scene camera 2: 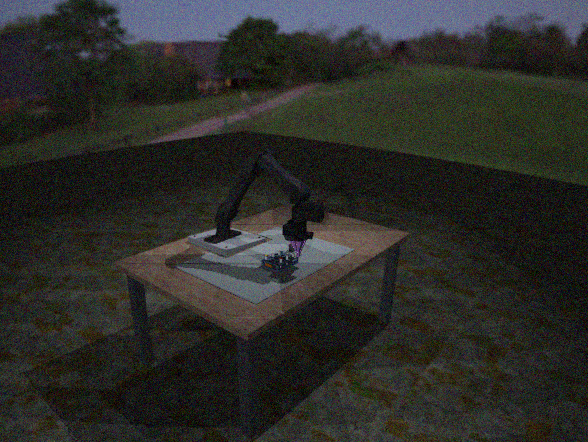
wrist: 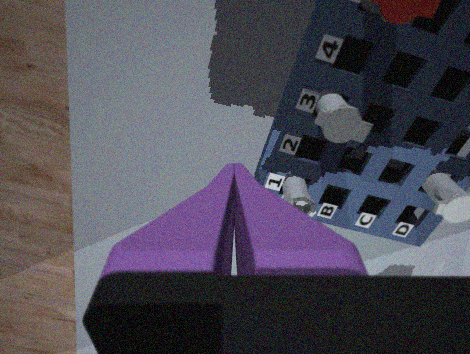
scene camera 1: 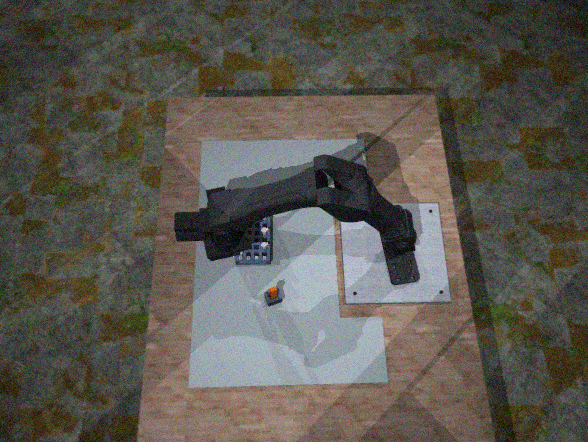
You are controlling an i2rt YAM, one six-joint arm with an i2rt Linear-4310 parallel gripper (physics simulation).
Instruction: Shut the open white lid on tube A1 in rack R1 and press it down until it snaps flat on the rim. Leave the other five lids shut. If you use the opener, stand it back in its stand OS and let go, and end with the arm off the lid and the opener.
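Places are measured from the arm's base along level axes (x ahead, y left, z up), in millimetres.
Pixels of known places: gripper, fingertip midpoint: (scene camera 2: 298, 256) (wrist: 234, 176) (scene camera 1: 228, 252); arm's base, link origin: (scene camera 2: 223, 237) (scene camera 1: 396, 244).
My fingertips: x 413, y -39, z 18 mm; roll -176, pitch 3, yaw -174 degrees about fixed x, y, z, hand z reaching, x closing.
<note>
Ahead of a thing's pixels: the offset from my fingertips to its top centre. "spot": to the spot under its first point. Level surfaces: height alone.
The blue rack R1 @[dz +27, dx -64, dy -40 mm] (scene camera 1: 270, 245) (scene camera 2: 280, 262) (wrist: 346, 216) stands on the pale mat. Tube A1 @[spot: dz +2, dx -26, dy +2 mm] (wrist: 296, 189) is at its corner beside label 1 in the wrist view. Its upper end is partly hidden behind the right purple finger, so its lid's position cannot be told. My gripper (wrist: 234, 176) (scene camera 2: 297, 248) is shut and empty, its tips close beside A1 in the wrist view. A white lid @[dz +10, dx -34, dy -31 mm] (wrist: 342, 126) at A3 and another white lid @[dz +10, dx -88, dy -3 mm] (wrist: 455, 209) near D1 look shut. The orange opener @[dz +47, dx -91, dy +121 mm] (scene camera 1: 273, 292) stands in its dark stand (scene camera 1: 273, 301).
A red lid @[spot: dz +10, dx -41, dy -67 mm] (wrist: 407, 9) shows at the wrist view's top edge. The arm covers part of the rack in scene camera 1. The arm's light base plate (scene camera 1: 370, 292) (scene camera 2: 200, 242) lies on the wooden table @[dz -41 mm] (scene camera 1: 250, 410) (scene camera 2: 165, 287), beside the mat @[dz -38 mm] (scene camera 1: 215, 370) (scene camera 2: 255, 295).
</note>
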